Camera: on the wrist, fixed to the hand. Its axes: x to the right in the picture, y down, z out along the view.
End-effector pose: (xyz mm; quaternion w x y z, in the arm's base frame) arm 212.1 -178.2 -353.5 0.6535 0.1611 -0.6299 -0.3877
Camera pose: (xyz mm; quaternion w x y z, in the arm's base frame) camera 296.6 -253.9 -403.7 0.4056 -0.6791 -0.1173 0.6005
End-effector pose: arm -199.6 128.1 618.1 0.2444 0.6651 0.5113 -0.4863
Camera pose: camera -209.9 243.3 662.9 0.5342 0.4923 -0.6198 0.2969
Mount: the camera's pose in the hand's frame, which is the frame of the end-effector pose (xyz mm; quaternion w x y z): 10.7 -58.4 -108.9 0.0033 0.0854 -0.0123 -0.9963
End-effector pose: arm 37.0 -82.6 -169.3 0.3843 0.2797 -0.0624 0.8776
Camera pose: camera 24.3 0.3 -260.7 0.8509 0.1067 0.3487 -0.3781
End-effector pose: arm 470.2 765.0 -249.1 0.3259 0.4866 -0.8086 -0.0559
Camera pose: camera 574.0 750.5 -182.8 0.1061 -0.8344 -0.4733 0.2618
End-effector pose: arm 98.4 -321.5 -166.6 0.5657 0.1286 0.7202 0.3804
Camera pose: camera 9.8 -398.3 -207.1 0.3787 -0.6641 0.1560 -0.6254
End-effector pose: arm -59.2 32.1 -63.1 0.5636 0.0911 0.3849 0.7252
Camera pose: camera -80.9 -4.0 -179.8 0.7213 -0.3261 0.1470 -0.5931
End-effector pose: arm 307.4 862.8 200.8 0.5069 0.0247 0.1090 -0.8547
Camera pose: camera 243.9 903.6 102.4 0.8506 0.0757 0.0543 0.5175
